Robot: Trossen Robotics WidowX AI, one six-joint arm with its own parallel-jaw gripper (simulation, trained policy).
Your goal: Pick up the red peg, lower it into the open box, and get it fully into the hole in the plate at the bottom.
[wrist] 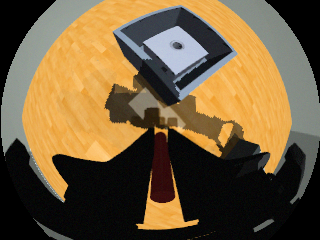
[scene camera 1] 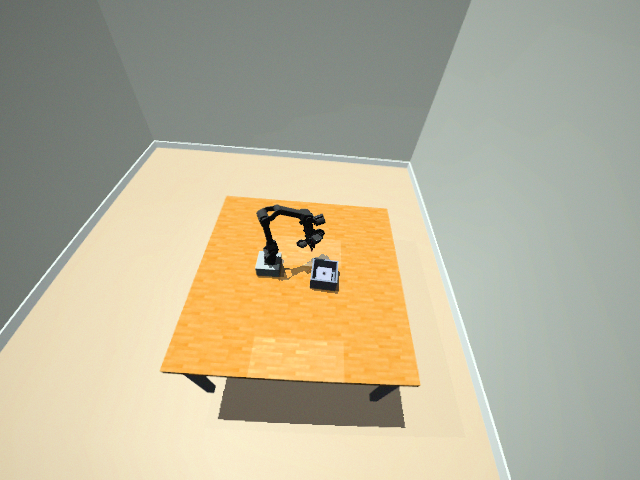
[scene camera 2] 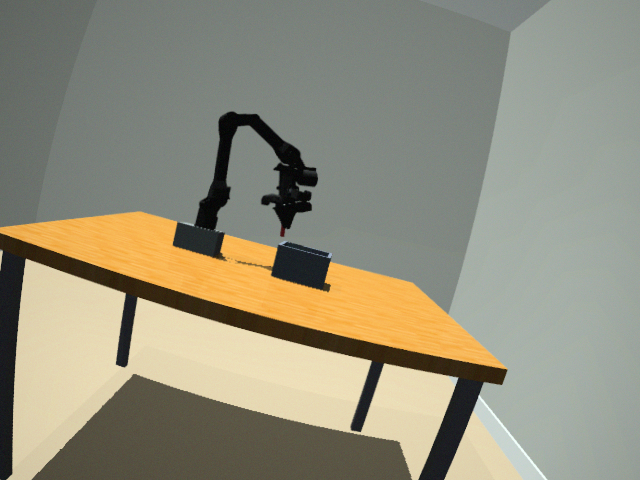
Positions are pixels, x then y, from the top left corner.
Labels:
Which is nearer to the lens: the red peg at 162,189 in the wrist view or the pale plate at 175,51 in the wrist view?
The red peg.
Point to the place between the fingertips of my gripper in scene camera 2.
At 286,228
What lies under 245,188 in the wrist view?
My gripper.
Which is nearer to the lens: the red peg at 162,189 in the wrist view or the dark box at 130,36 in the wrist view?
The red peg.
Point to a dark box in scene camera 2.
295,263

